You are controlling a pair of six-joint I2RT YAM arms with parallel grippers.
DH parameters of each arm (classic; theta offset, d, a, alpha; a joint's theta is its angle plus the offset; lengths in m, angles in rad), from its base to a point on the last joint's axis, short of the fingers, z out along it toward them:
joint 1: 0 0.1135 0.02 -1.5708
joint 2: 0 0 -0.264 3.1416
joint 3: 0.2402 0 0.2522 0
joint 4: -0.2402 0 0.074 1.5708
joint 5: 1.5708 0 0 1.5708
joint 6: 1.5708 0.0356 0 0
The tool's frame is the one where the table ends.
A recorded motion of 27 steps. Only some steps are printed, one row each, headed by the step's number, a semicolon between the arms.
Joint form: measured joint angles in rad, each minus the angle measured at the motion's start. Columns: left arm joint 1, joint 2, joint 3, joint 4, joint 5, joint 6; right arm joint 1, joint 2, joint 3, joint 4, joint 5, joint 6.
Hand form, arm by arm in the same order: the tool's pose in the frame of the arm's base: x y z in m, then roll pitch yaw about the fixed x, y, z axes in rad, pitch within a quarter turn. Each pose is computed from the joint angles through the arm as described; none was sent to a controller.
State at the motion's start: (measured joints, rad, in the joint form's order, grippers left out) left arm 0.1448 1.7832 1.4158 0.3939 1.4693 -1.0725; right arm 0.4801 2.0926 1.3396 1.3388 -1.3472 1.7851
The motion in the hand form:
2: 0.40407 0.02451 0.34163 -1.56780 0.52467 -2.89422; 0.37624 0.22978 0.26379 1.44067 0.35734 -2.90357
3: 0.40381 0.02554 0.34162 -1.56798 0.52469 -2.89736; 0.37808 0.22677 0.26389 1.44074 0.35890 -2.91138
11: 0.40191 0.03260 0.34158 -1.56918 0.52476 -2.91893; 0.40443 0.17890 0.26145 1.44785 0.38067 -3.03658
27: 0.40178 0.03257 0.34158 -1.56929 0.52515 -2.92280; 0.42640 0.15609 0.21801 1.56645 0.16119 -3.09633
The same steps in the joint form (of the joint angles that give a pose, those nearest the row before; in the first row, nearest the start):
2: 0.0034 0.0000 0.0000 0.0000 0.0038 0.0000; -0.0107 0.0000 -0.0004 0.0004 -0.0019 0.0000
3: 0.0061 0.0000 0.0000 0.0000 0.0095 0.0000; -0.0187 0.0000 0.0000 0.0004 -0.0023 -0.0012
11: 0.0244 0.0000 0.0000 0.0000 0.0488 0.0000; -0.1423 0.0000 -0.0004 -0.0328 -0.0050 -0.0557
27: 0.0244 0.0000 0.0000 0.0001 0.0526 0.0003; -0.2056 0.0019 -0.0069 -0.5581 0.0050 -0.3571

